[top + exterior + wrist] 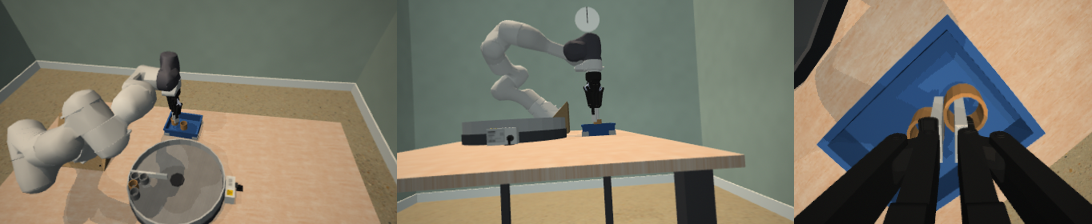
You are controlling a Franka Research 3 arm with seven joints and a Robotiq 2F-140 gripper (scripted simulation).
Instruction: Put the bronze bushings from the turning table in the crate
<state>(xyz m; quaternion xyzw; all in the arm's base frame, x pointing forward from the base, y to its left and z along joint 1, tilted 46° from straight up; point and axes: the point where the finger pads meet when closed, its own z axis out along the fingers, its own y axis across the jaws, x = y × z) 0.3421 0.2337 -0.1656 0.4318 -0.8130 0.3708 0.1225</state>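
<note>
Right now the blue crate is 7 cm below my hand, 4 cm ahead of it and 1 cm to the left of it. From my hand the other things lie so: grey turning table 34 cm to the right, 13 cm ahead, 4 cm below.
</note>
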